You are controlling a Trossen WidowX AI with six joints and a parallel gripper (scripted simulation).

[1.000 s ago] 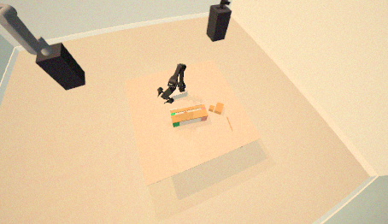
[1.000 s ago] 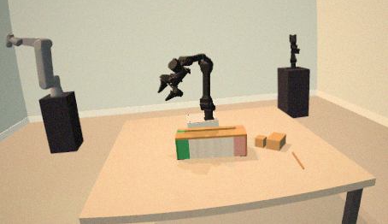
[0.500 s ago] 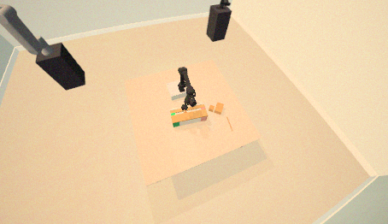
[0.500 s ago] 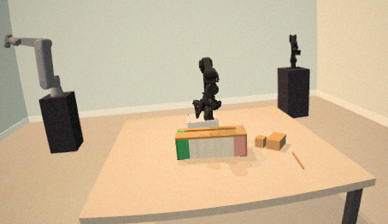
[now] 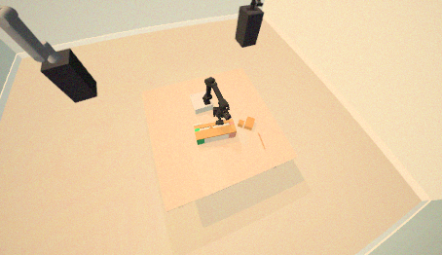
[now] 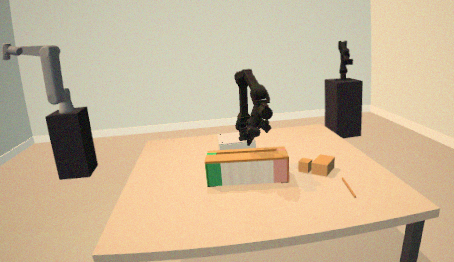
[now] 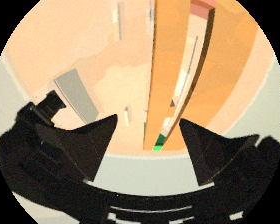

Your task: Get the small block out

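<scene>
Right now my gripper tip is 3 cm short of the box, 1 cm to the left of it and 10 cm above it. The rest, counted from my gripper tip: thin stick: 32 cm ahead, 38 cm to the left, 15 cm below; orange block: 4 cm ahead, 5 cm to the right, 7 cm below.
</scene>
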